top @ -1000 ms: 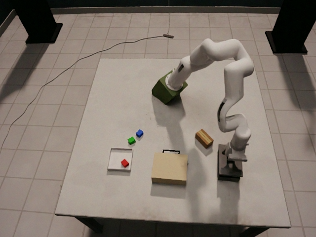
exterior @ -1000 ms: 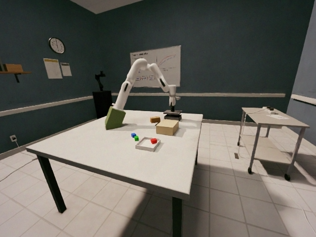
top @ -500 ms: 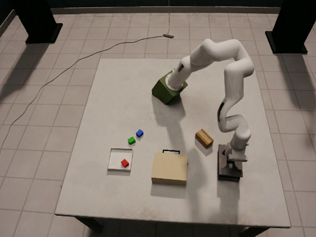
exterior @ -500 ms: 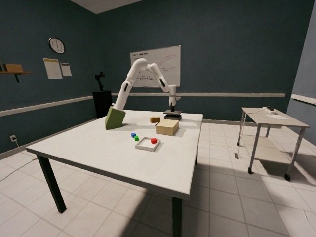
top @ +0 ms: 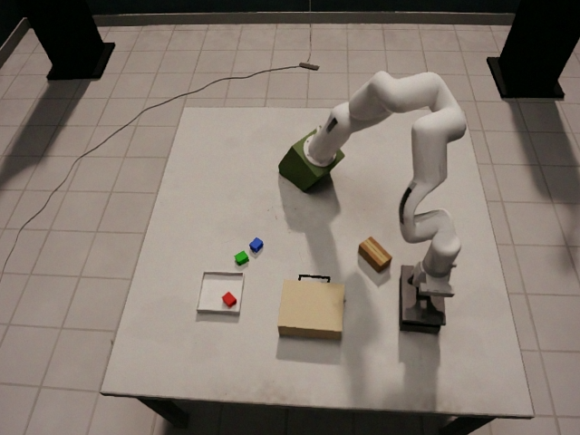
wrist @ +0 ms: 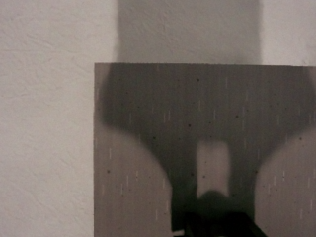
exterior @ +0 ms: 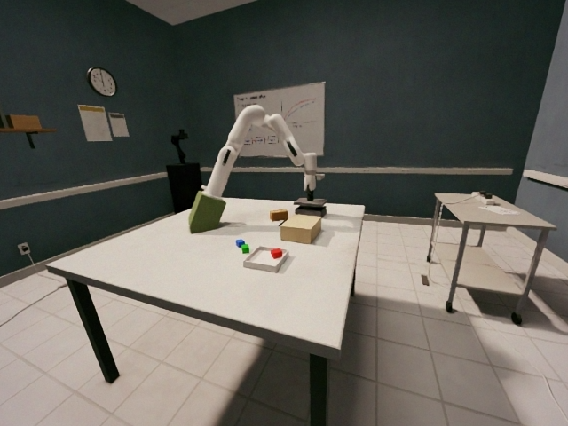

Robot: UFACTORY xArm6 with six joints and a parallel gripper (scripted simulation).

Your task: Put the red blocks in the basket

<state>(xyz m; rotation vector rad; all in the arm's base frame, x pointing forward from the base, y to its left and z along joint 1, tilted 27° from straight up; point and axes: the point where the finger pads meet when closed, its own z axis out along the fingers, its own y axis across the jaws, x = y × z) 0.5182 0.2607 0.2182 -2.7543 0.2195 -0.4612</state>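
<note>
Right now the grey metal lid is 30 mm below my hand. Round my hand: blue block: 230 mm behind, 550 mm to the right, 110 mm below; then light wooden cabinet: 20 mm ahead, 350 mm to the right, 80 mm below; then drawer: 10 mm ahead, 350 mm to the right, 80 mm below.
</note>
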